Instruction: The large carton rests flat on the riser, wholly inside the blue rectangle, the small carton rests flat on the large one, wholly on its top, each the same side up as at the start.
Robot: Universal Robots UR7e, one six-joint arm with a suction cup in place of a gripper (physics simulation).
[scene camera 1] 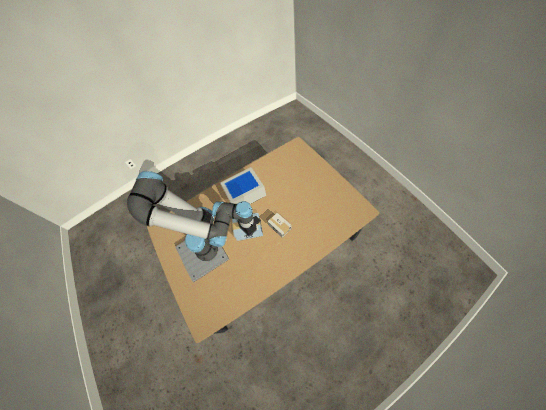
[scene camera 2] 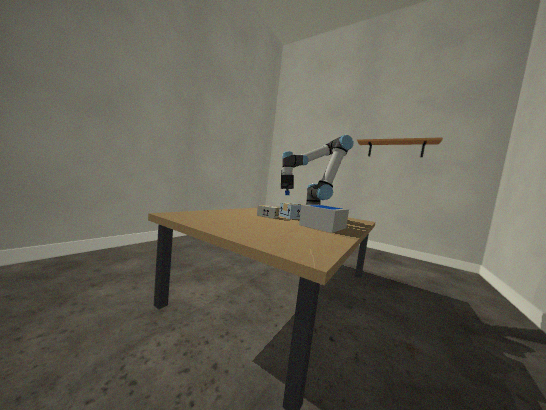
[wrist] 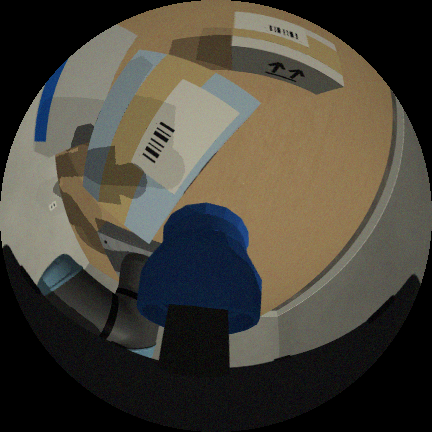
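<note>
The large carton [scene camera 1: 257, 233] [scene camera 2: 289, 211] [wrist: 200, 112], light blue with tan tape and a white barcode label, lies flat on the table. The small carton [scene camera 1: 280, 224] [scene camera 2: 268, 212] [wrist: 287, 62], whitish with tan tape and arrows on its side, lies flat a short way from it. The riser [scene camera 1: 254, 195] [scene camera 2: 320, 219] [wrist: 97, 65] is a light grey block with a blue rectangle [scene camera 1: 241, 184] [scene camera 2: 326, 207] [wrist: 47, 105] on its top, bare of cartons. My gripper [scene camera 2: 287, 192] [wrist: 206, 216], a blue suction cup, is open and holds nothing. It hangs above the large carton, apart from it.
The wooden table [scene camera 1: 320, 200] [scene camera 2: 225, 231] carries all of these. The arm stands on a grey base plate [scene camera 1: 188, 261] at one end of the table. The riser stands near the table's long edge on the pale wall's side. A wooden shelf [scene camera 2: 400, 141] is on the wall behind the arm.
</note>
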